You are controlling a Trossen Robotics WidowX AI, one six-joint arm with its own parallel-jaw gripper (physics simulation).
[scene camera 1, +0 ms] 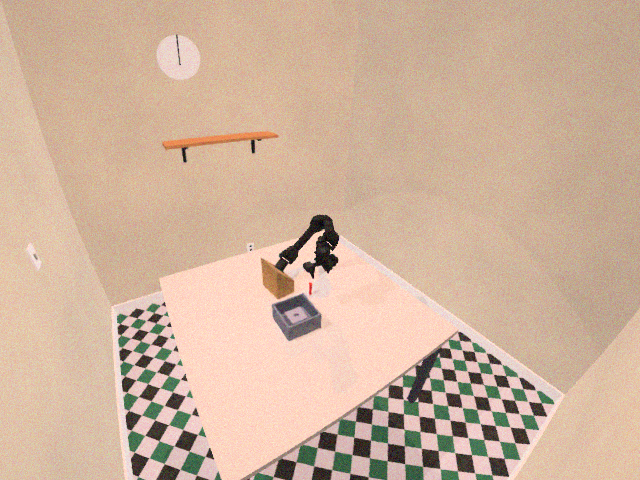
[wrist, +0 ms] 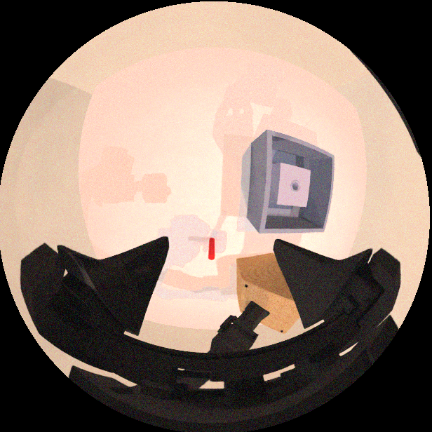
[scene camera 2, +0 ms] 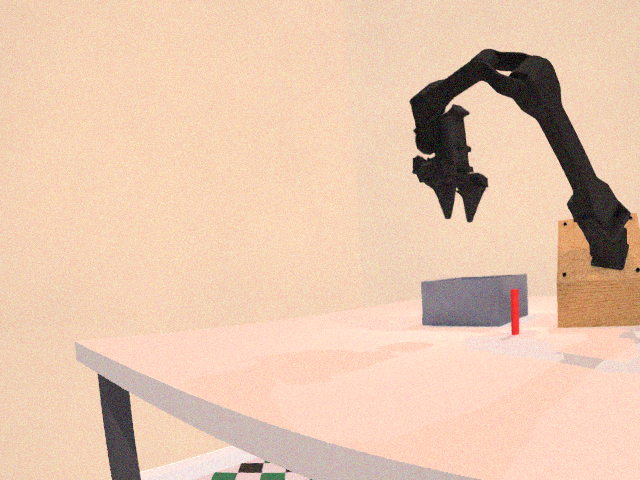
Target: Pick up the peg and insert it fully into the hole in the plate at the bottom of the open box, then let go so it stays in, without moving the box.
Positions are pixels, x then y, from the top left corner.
A grey box shows in scene camera 1, in the wrist view and in scene camera 2 (485,301). One and the same spot on the grey box: (wrist: 269,147) is (scene camera 1: 317,310).
